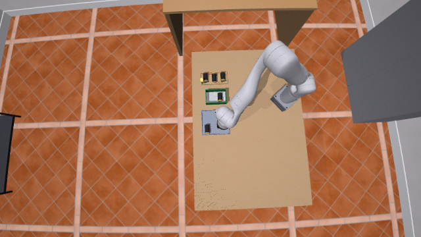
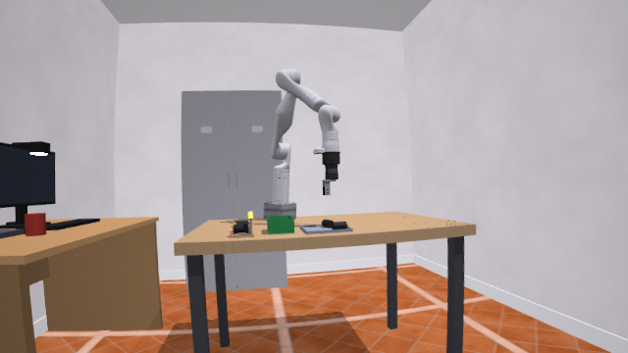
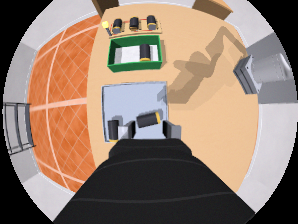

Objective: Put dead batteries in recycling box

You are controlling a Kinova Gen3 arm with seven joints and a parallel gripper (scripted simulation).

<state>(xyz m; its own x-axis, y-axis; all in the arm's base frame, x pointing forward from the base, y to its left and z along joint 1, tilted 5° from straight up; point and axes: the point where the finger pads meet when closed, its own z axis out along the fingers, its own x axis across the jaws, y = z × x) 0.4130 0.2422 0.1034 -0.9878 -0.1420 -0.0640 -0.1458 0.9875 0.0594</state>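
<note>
The grey tray is 50 mm ahead of my hand, 10 mm to the right of it and 150 mm below it. The rest, counted from my hand: green recycling box (70 mm ahead, 190 mm to the right, 140 mm below).
</note>
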